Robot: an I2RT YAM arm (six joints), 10 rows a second.
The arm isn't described. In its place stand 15 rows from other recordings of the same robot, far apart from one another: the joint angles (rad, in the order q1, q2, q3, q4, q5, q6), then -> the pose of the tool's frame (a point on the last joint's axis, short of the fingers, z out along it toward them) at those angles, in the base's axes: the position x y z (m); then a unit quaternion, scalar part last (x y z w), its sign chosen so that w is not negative.
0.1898, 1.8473, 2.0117, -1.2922, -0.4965, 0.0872 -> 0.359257 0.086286 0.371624 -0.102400 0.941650 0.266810 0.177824
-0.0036, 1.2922, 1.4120, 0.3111, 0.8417, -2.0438 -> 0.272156 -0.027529 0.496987 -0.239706 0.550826 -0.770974 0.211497
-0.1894, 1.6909, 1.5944, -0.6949, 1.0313, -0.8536 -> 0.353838 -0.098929 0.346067 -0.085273 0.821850 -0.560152 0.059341
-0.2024, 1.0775, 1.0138, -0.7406, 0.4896, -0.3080 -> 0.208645 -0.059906 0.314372 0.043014 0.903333 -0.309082 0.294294
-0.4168, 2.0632, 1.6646, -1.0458, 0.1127, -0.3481 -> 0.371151 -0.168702 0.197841 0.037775 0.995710 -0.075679 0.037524
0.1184, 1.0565, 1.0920, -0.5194, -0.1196, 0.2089 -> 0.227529 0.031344 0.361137 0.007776 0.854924 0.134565 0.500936
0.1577, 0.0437, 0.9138, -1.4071, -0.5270, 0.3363 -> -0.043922 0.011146 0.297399 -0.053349 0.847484 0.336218 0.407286
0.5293, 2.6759, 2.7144, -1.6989, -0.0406, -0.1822 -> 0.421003 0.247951 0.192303 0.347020 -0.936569 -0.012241 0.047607
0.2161, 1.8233, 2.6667, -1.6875, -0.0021, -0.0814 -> 0.270410 0.059439 0.510105 -0.138895 0.924334 0.024898 0.354534
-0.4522, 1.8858, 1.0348, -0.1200, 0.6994, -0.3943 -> 0.318811 -0.180348 0.136270 0.127154 0.894238 -0.412434 0.118612
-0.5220, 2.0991, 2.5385, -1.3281, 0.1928, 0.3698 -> 0.358892 -0.214311 0.415465 0.433590 0.832427 -0.115756 0.325062
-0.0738, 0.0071, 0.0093, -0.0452, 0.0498, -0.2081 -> 0.109895 -0.009902 0.171205 -0.031257 0.721450 -0.114950 0.682144
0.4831, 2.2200, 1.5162, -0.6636, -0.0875, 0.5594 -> 0.376977 0.201259 0.103787 0.033470 0.993327 0.088238 0.066290
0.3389, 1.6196, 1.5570, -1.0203, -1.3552, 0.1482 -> 0.289682 0.138986 0.349650 -0.222714 0.738162 0.635787 0.035916
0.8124, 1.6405, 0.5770, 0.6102, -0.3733, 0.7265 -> 0.201154 0.231199 0.144941 -0.134058 0.828200 0.475445 0.264699
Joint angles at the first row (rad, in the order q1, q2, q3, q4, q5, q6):
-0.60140, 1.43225, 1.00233, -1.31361, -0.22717, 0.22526
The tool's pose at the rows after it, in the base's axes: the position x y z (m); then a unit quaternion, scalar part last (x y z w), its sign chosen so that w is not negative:
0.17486 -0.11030 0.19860 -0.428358 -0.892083 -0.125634 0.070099
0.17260 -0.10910 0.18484 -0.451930 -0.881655 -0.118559 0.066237
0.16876 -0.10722 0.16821 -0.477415 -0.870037 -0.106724 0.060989
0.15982 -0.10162 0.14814 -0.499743 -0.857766 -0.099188 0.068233
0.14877 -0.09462 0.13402 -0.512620 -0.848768 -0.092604 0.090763
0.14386 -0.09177 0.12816 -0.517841 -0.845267 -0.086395 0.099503
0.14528 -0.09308 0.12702 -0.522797 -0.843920 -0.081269 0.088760
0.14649 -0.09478 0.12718 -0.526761 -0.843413 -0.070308 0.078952
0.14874 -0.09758 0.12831 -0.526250 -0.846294 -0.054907 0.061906
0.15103 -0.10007 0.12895 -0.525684 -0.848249 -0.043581 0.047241
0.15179 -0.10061 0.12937 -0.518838 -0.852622 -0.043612 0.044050
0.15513 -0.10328 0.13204 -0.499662 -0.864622 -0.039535 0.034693
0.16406 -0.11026 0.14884 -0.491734 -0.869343 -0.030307 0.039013
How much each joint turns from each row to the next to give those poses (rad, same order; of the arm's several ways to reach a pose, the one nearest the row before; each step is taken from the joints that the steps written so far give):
-0.00002, 0.00038, -0.08887, 0.08123, 0.00077, 0.04805
0.00001, -0.00001, -0.05573, 0.07174, 0.00839, 0.05456
0.00001, -0.00036, -0.06903, 0.08851, 0.01793, 0.05990
0.00000, -0.00003, -0.08851, 0.08047, 0.01259, 0.05149
0.00000, 0.00003, -0.06791, 0.02636, 0.01373, 0.02900
0.00000, -0.00003, -0.02898, 0.01331, 0.01221, 0.01259
0.00003, -0.00073, -0.00344, 0.02599, 0.00800, 0.01262
-0.00002, -0.00344, 0.00040, 0.01790, 0.02022, 0.01065
0.00001, -0.00689, 0.00305, 0.02592, 0.02938, 0.00040
0.00000, -0.00305, 0.00266, 0.02480, 0.02136, -0.00039
-0.00001, 0.00000, 0.00227, 0.00345, 0.00038, -0.01603
0.00000, 0.00232, 0.01528, 0.00459, 0.00878, -0.04425
0.00001, 0.01068, 0.08546, -0.08240, 0.01983, -0.01792

